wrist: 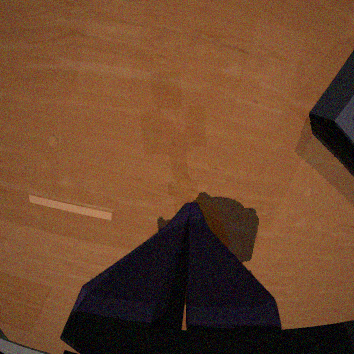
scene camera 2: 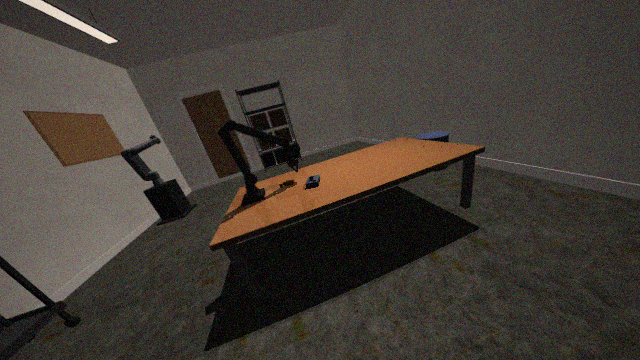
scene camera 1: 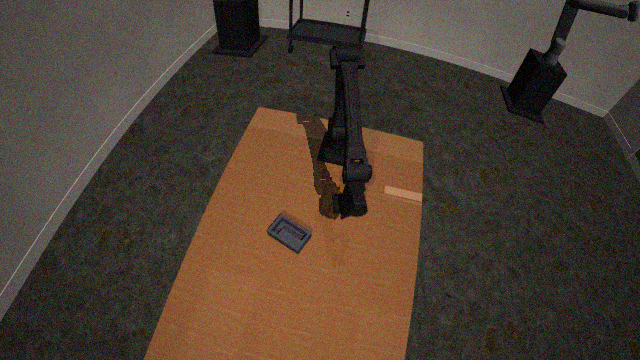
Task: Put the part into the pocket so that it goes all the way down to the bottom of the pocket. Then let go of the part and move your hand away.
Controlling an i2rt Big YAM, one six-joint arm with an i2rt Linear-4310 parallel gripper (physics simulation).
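Frame: origin at the arm's base, x back, y right, z up, level; metres.
Where they show: gripper, fingertip midpoint: (wrist: 191,210) (scene camera 2: 297,172) (scene camera 1: 341,218); arm's base, origin of the base link: (scene camera 2: 253,194) (scene camera 1: 338,147).
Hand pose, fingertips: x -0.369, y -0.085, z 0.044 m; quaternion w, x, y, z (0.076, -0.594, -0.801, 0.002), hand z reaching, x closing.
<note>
Each offset is from my fingertips to the top centre of the thing. Level surfaces: height alone.
The dark grey block with the pocket @(dx -0.089, dy +0.172, dz -0.036 m) (scene camera 1: 300,246) (scene camera 2: 313,182) (wrist: 336,102) lies on the table; its pocket looks empty in scene camera 1, and a corner of the block shows at the right edge of the wrist view. My gripper (scene camera 1: 343,215) (scene camera 2: 297,170) (wrist: 191,210) is shut with nothing between its fingertips, above the table beside the block. A little of the orange part @(dx +0.107, dy +0.032, dz -0.042 m) (scene camera 1: 341,189) (wrist: 217,221) shows in shadow past the gripper; the rest is hidden behind the fingers and arm. The part's exact pose cannot be told.
The wooden table @(dz -0.072 m) (scene camera 1: 240,300) (scene camera 2: 390,160) carries the arm's base at its far end in scene camera 1. A pale strip (scene camera 1: 403,194) (wrist: 70,207) lies on the table near one edge. A second arm on a pedestal (scene camera 1: 535,82) (scene camera 2: 167,200) and a cart (scene camera 1: 327,32) stand away from the table.
</note>
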